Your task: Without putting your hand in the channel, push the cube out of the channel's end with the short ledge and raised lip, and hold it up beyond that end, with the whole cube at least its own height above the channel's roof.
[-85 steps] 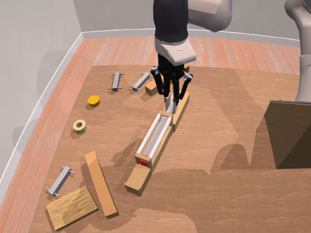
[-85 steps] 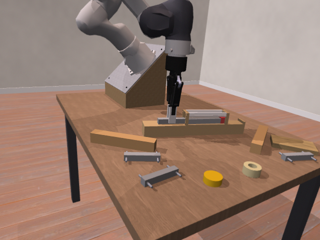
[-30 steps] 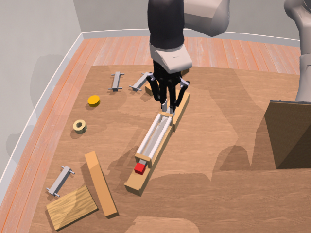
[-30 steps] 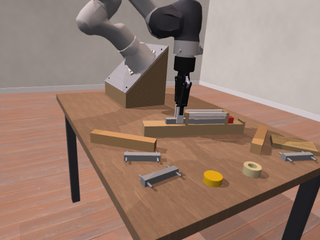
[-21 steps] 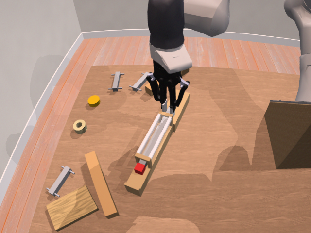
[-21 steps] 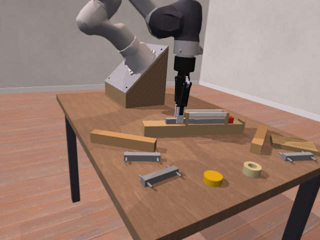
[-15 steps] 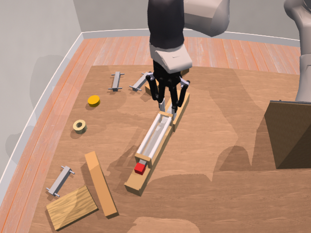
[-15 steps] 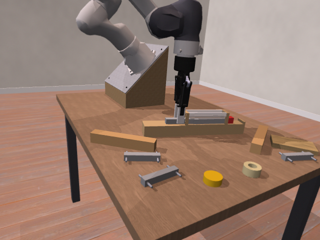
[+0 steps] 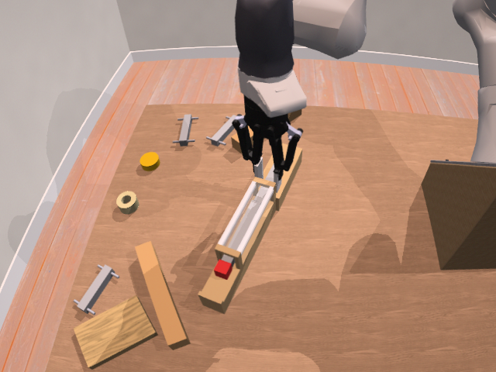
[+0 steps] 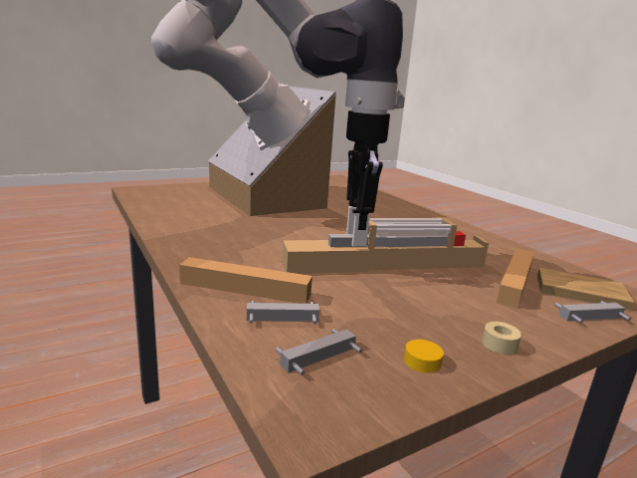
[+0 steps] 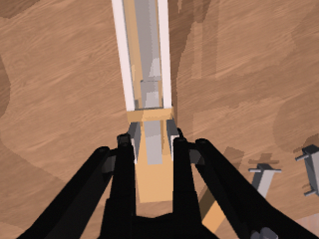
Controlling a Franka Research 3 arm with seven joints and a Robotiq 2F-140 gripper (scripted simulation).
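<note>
Now: the red cube 21 cm to the left of my hand, 5 cm ahead of it and 3 cm below it. From my hand the other things lie so: wooden channel base 11 cm to the left, 3 cm below, 2 cm ahead; then grey rod 13 cm to the left, 3 cm below, 3 cm ahead; then yellow disc 32 cm ahead, 8 cm below, 7 cm to the right.
</note>
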